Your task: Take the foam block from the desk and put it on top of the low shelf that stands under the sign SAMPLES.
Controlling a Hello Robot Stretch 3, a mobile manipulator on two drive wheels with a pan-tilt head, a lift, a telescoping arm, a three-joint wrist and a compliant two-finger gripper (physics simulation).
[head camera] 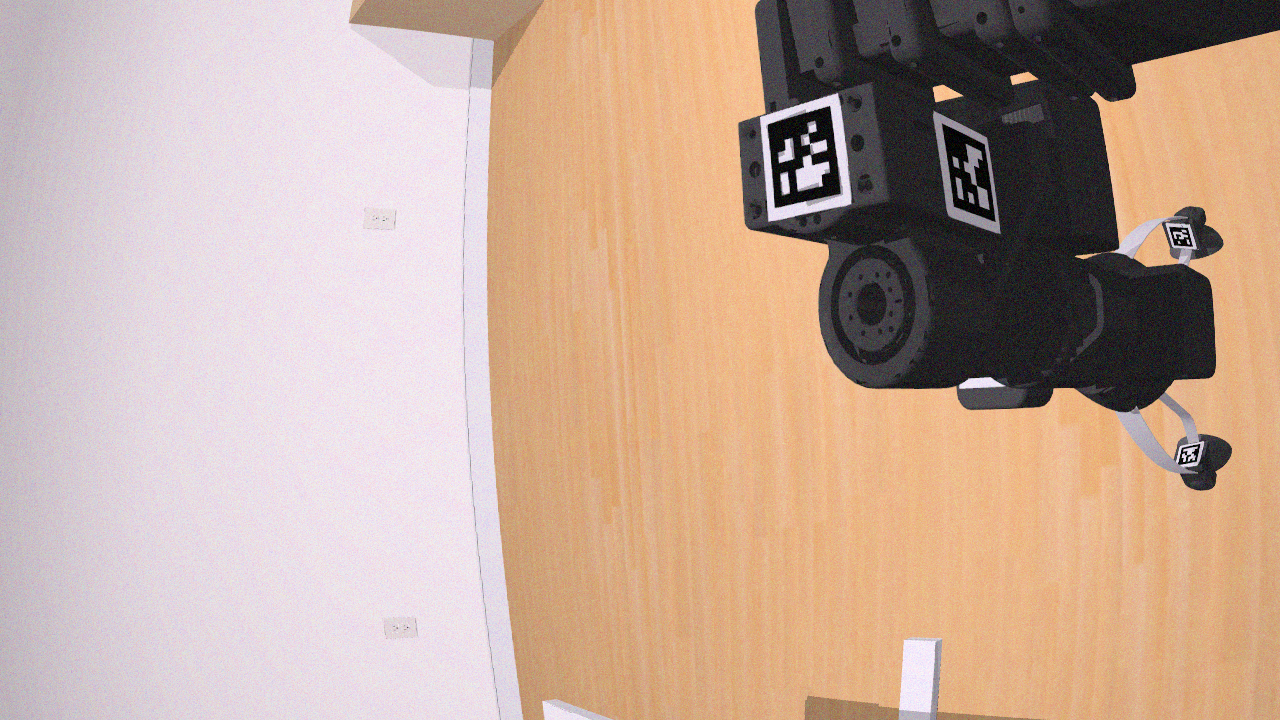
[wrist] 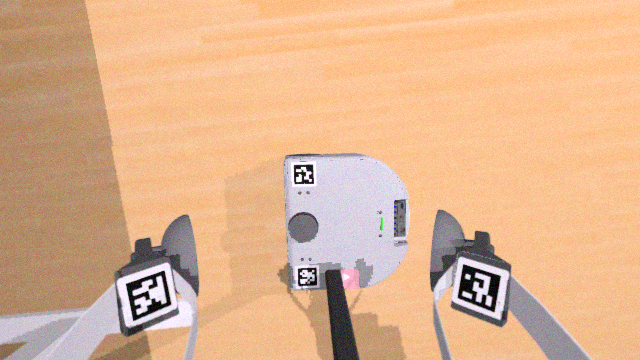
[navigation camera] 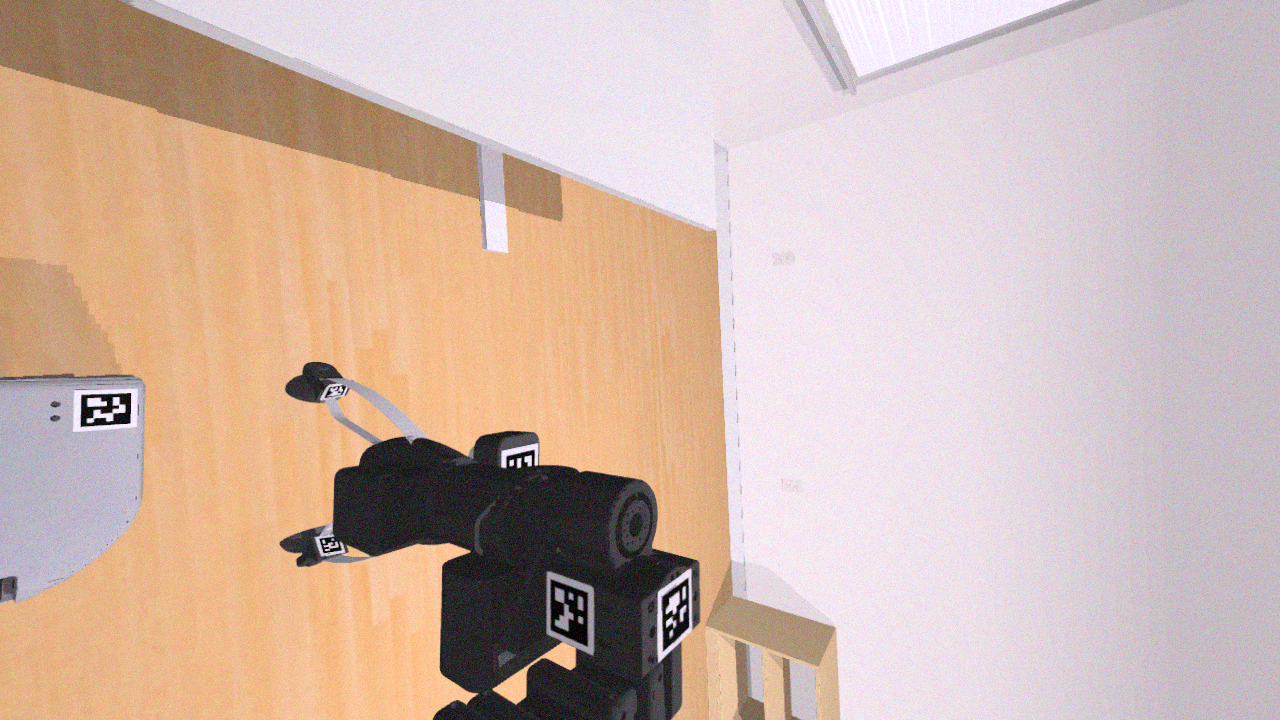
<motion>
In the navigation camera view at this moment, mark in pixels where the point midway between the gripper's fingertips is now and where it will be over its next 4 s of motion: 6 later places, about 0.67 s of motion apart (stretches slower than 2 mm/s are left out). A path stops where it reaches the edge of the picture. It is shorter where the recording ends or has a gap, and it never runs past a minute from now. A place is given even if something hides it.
My gripper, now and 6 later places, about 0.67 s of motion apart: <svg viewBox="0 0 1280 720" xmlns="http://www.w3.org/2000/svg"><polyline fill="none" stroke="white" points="304,459 305,416 275,336 194,261 56,196 5,178 3,100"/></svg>
</motion>
